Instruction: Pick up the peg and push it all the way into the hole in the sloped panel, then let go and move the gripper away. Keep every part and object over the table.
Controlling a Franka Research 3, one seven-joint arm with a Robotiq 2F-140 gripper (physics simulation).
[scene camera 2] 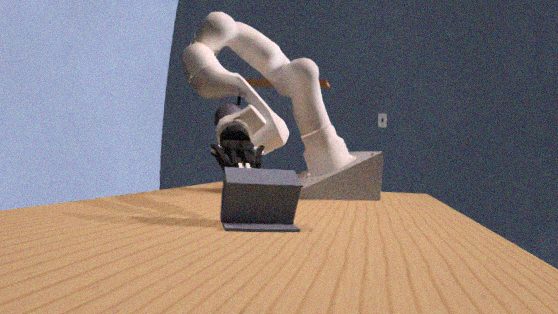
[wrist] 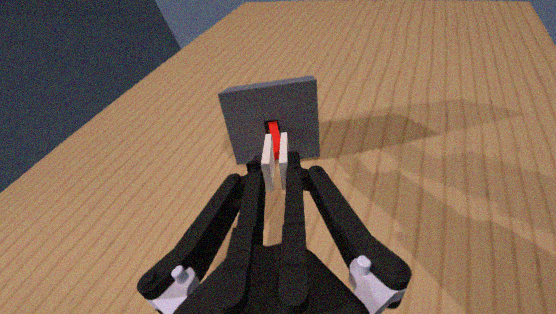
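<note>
The red peg [wrist: 275, 137] is held between the light finger pads in the wrist view. Its far end is at the dark square hole [wrist: 269, 125] in the sloped panel; how deep it sits cannot be told. The grey sloped panel [scene camera 2: 260, 200] [wrist: 297, 110] stands on the table; in scene camera 2 its back side shows and it hides the peg and the hole. My gripper [scene camera 2: 243, 165] [wrist: 277, 144] is shut on the peg, close in front of the panel's face, with the pads on either side of the peg.
The wooden table [scene camera 2: 375, 265] [wrist: 425, 60] runs out around the panel. The arm's grey wedge base [scene camera 2: 355, 180] stands at the back of the table in scene camera 2. Arm shadows fall on the table beside the panel.
</note>
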